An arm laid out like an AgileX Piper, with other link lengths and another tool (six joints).
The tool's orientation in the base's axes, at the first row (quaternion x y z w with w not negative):
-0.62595 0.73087 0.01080 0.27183
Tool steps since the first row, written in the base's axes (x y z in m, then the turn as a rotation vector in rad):
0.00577 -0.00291 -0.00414 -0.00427 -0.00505 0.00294
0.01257 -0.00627 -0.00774 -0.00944 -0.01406 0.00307
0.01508 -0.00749 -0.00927 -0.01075 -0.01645 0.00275
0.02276 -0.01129 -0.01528 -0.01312 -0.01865 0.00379
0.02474 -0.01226 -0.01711 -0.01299 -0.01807 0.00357
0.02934 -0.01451 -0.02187 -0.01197 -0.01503 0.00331
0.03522 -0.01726 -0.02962 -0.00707 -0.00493 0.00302
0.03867 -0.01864 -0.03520 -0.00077 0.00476 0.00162
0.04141 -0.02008 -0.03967 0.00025 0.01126 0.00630
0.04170 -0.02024 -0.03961 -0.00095 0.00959 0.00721
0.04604 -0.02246 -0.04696 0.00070 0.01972 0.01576
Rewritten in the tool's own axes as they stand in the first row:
0.00395 -0.00460 0.00471 0.00368 0.00189 -0.00594
0.00802 -0.01042 0.00919 0.01217 0.00466 -0.01125
0.00958 -0.01250 0.01102 0.01456 0.00545 -0.01233
0.01498 -0.01844 0.01773 0.01630 0.00682 -0.01491
0.01648 -0.01988 0.01971 0.01585 0.00690 -0.01446
0.02016 -0.02306 0.02473 0.01312 0.00670 -0.01277
0.02545 -0.02655 0.03261 0.00373 0.00446 -0.00704
0.02876 -0.02822 0.03819 -0.00494 0.00121 0.00002
0.03171 -0.02960 0.04254 -0.01284 0.00016 -0.00126
0.03181 -0.02992 0.04255 -0.01162 0.00061 -0.00309
0.03656 -0.03201 0.04968 -0.02445 -0.00150 -0.00614

